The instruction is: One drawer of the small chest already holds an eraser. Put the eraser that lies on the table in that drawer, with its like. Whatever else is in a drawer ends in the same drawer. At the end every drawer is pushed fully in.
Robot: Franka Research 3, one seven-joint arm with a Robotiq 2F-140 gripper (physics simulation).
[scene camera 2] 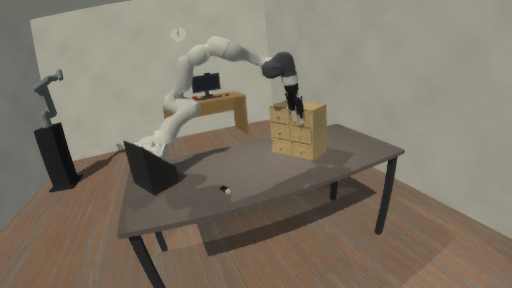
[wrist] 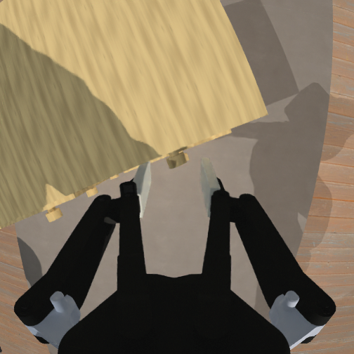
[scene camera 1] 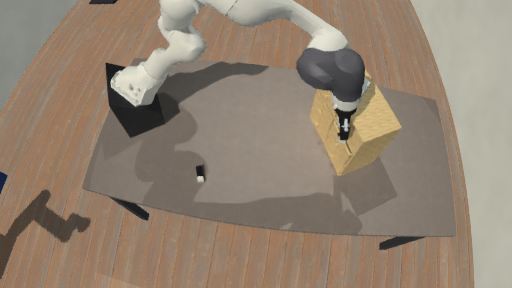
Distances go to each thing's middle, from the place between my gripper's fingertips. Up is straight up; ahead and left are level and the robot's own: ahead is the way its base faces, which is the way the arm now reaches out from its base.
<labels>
I see the light-wood chest (scene camera 1: 374, 121) 6 cm ahead of my hand, 12 cm to the left of it and 8 cm below it.
</labels>
